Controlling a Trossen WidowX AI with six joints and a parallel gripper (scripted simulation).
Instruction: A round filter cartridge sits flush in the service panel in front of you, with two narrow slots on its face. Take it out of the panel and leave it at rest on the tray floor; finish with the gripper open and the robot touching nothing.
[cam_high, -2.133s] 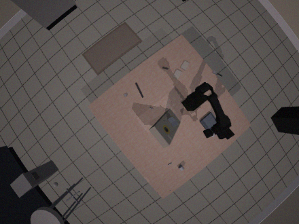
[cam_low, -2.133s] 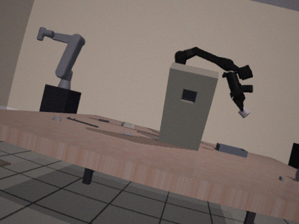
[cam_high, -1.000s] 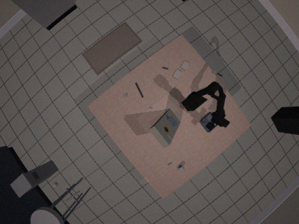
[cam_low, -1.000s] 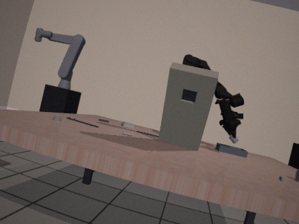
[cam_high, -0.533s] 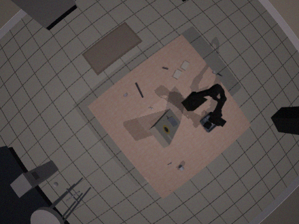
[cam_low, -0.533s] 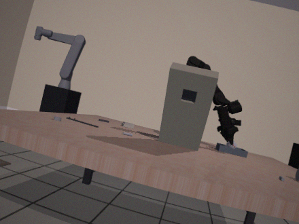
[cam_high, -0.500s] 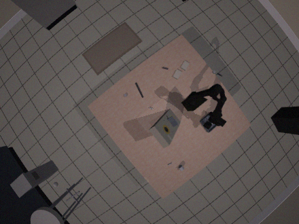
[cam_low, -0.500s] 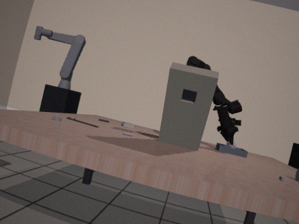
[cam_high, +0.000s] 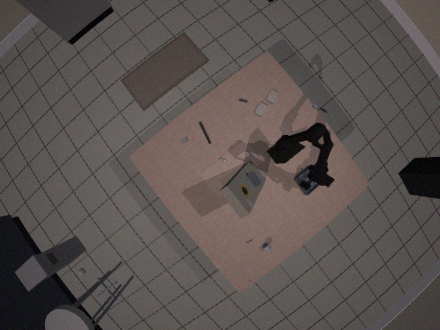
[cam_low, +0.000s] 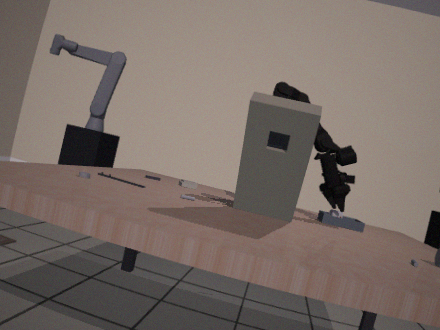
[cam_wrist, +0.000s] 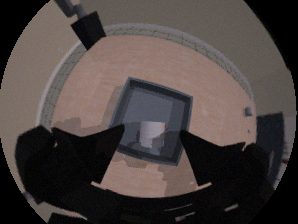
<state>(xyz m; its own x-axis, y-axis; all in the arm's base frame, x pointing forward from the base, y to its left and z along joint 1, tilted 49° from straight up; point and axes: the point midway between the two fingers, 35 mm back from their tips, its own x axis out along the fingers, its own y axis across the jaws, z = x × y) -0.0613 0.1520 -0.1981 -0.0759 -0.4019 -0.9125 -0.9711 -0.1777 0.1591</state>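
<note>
The round filter cartridge is 1 cm to the right of my gripper tip and 2 cm below it. Also, from my gripper tip: grey service panel: 39 cm ahead, 25 cm to the right, 11 cm above; then blue-grey tray: 2 cm to the left, 4 cm below.
</note>
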